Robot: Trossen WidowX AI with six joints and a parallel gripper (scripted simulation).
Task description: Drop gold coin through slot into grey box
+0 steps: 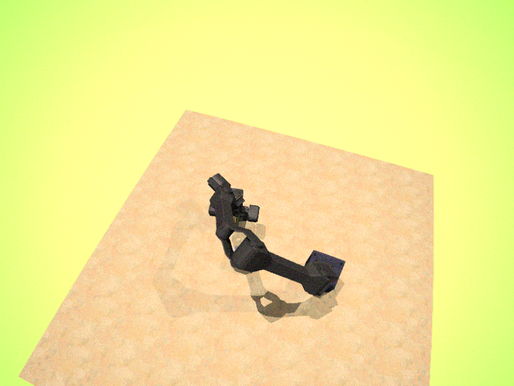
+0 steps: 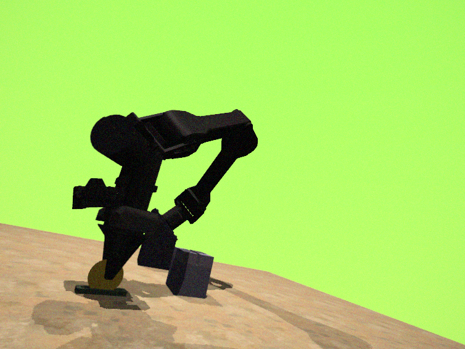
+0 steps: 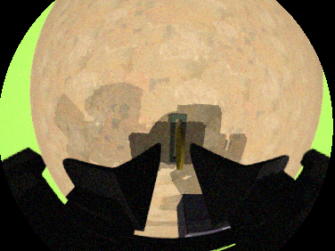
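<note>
My gripper tip is now right at the thin gold coin.
</note>
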